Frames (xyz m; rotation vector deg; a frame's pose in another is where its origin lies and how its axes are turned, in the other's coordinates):
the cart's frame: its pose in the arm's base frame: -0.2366 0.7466 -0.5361 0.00 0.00 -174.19
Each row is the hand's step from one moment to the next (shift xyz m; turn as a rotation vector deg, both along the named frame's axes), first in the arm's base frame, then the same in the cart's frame.
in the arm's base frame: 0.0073 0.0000 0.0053 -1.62 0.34 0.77
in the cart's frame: -0.0073 0.0007 0.0053 1.58 -0.50 0.77
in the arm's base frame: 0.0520 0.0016 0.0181 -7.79 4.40 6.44
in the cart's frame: -0.0519 0.0037 0.0181 7.30 -5.17 6.44
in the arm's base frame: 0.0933 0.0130 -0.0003 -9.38 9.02 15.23
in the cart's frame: -0.0941 -0.0035 -0.0003 8.42 -9.92 15.23
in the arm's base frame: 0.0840 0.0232 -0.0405 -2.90 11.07 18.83
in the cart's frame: -0.0859 -0.0146 -0.0405 1.76 -11.31 18.83
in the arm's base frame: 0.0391 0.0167 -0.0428 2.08 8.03 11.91
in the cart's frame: -0.0406 -0.0127 -0.0428 -2.88 -7.78 11.91
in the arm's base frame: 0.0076 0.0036 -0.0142 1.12 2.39 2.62
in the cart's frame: -0.0079 -0.0028 -0.0142 -1.36 -2.26 2.62
